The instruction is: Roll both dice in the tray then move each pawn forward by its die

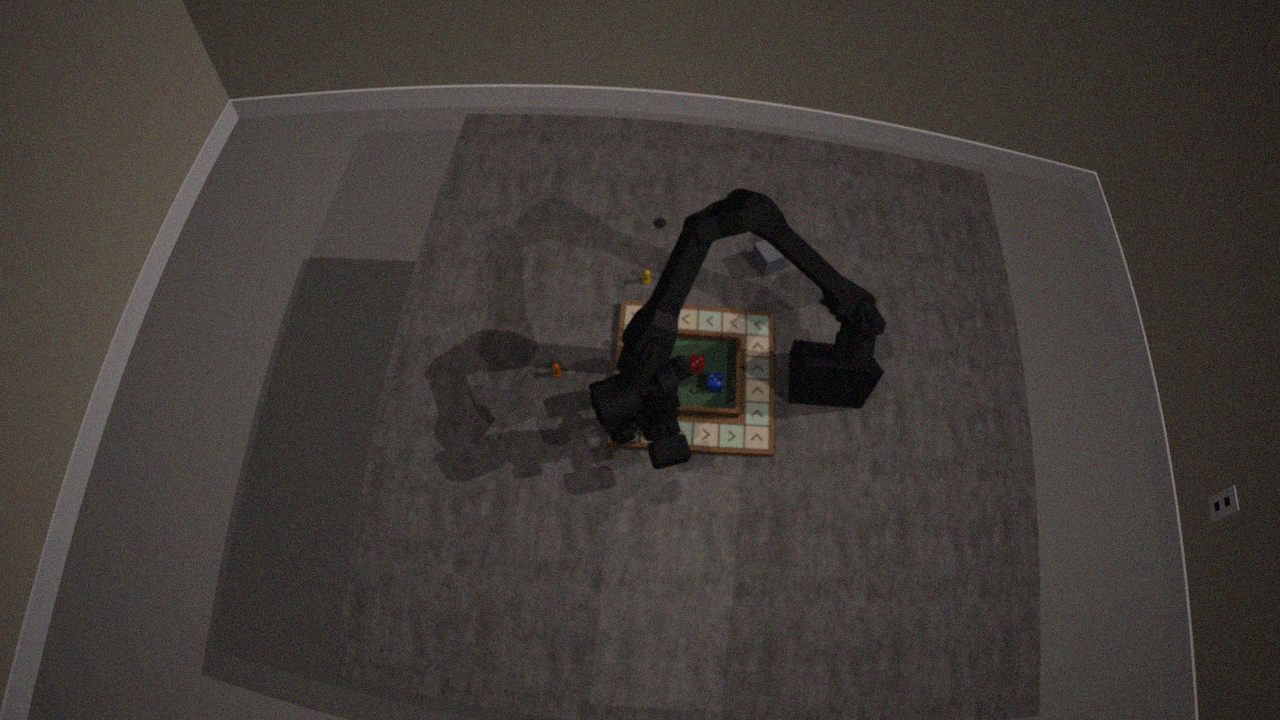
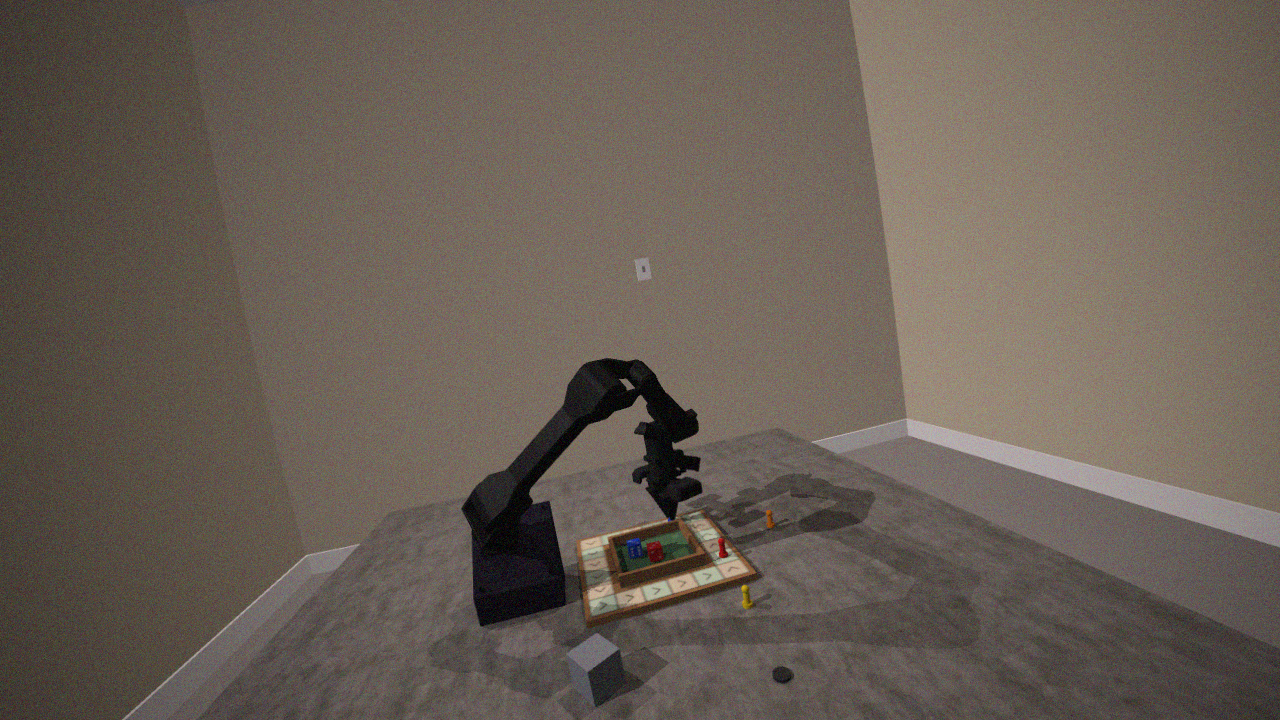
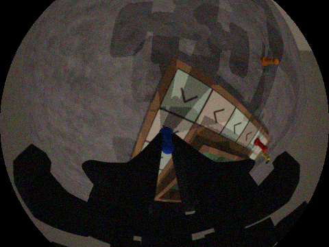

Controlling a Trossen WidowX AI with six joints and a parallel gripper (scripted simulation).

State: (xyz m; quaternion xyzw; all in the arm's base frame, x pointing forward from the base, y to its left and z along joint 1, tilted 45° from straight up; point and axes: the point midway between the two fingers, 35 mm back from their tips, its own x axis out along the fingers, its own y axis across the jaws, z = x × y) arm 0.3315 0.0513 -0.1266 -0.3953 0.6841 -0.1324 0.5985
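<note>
Right now my gripper tip is 12 cm to the left of the green tray, 6 cm past it and 1 cm above it. The rest, counted from my gripper tip: orange pawn (19 cm ahead, 10 cm to the right, 1 cm below); red pawn (18 cm to the right, 6 cm ahead, 1 cm above); blue pawn (1 cm above).
</note>
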